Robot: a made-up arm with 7 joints. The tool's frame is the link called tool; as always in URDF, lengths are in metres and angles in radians. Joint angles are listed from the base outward. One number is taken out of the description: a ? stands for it. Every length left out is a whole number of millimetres.
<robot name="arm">
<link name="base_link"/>
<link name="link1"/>
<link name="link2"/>
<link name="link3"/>
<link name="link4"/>
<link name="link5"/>
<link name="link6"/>
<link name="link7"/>
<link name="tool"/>
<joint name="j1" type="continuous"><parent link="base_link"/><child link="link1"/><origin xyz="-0.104 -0.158 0.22" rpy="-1.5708 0 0"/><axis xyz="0 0 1"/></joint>
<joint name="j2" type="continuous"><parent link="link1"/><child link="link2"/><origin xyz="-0.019 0.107 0" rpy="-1.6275 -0.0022 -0.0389"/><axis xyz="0 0 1"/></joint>
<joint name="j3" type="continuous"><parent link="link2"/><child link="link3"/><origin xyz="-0.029 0.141 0" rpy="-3.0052 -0.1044 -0.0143"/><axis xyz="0 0 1"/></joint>
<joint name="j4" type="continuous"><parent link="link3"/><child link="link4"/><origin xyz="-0.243 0.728 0" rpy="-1.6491 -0.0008 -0.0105"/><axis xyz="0 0 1"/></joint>
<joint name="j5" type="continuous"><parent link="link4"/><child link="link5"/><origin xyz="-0.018 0.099 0" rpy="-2.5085 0.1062 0.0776"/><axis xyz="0 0 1"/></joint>
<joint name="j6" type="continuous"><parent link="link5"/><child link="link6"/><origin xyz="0.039 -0.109 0" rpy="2.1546 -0.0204 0.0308"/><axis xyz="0 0 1"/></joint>
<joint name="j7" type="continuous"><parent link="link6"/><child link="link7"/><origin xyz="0.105 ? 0" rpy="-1.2 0.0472 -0.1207"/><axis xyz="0 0 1"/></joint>
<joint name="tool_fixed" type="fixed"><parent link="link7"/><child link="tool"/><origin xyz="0.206 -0.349 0" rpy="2.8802 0.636 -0.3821"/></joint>
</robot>
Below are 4 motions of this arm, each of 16 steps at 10 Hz.
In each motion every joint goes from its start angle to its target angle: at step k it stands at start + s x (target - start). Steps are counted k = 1, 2, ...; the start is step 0. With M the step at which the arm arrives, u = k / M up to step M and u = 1 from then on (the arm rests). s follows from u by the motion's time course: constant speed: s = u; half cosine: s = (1 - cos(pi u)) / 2; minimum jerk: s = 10 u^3 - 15 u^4 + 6 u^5.
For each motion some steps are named. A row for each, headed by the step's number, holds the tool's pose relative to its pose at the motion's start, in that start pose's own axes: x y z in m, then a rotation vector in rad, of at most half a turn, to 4 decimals.
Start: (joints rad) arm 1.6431 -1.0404 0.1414 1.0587 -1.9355 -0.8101 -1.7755
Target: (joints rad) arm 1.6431 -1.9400 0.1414 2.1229 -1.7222 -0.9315 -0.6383
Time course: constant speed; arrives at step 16
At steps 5, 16:
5: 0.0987 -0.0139 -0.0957 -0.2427 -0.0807 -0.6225
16: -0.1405 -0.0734 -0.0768 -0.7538 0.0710 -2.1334

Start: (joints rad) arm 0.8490 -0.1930 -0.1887 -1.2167 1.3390 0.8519 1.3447
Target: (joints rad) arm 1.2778 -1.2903 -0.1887 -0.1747 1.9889 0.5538 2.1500
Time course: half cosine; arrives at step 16
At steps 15, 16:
15: 0.5853 -0.1096 0.1731 -1.1421 -0.3043 -0.0721
16: 0.5900 -0.1055 0.1736 -1.1491 -0.3085 -0.0708

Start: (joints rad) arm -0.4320 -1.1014 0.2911 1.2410 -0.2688 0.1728 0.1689
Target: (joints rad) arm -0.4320 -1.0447 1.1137 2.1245 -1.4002 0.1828 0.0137
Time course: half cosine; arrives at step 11
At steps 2, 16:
2: -0.1256 -0.0006 -0.0474 0.0046 0.1258 0.1067
16: -0.9796 -0.4236 0.1658 0.1738 1.7974 0.4511

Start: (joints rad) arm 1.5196 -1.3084 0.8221 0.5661 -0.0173 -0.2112 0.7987
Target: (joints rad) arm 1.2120 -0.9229 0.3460 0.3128 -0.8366 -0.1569 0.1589
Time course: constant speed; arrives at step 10
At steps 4, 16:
4: 0.0491 0.2163 -0.0667 0.0609 0.2230 0.0838
16: 0.2902 0.4198 -0.2030 0.3006 0.4239 0.0765

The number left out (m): 0.224
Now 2 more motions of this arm.
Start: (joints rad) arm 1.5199 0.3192 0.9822 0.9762 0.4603 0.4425 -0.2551
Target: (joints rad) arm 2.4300 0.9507 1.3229 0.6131 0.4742 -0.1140 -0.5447
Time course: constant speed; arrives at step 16
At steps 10, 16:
10: 0.0643 0.1300 0.5628 0.3297 -0.1666 0.1159
16: 0.1791 0.1089 0.8211 0.4416 -0.2388 0.1538

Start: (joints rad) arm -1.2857 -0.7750 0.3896 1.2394 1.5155 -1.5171 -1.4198
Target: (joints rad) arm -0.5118 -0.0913 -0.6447 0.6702 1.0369 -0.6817 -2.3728
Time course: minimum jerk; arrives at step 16
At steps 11, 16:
11: -0.2117 -0.3288 -0.2598 1.3857 -0.3402 -1.3437
16: -0.2650 -0.3222 -0.3373 1.6075 -0.5127 -1.6354

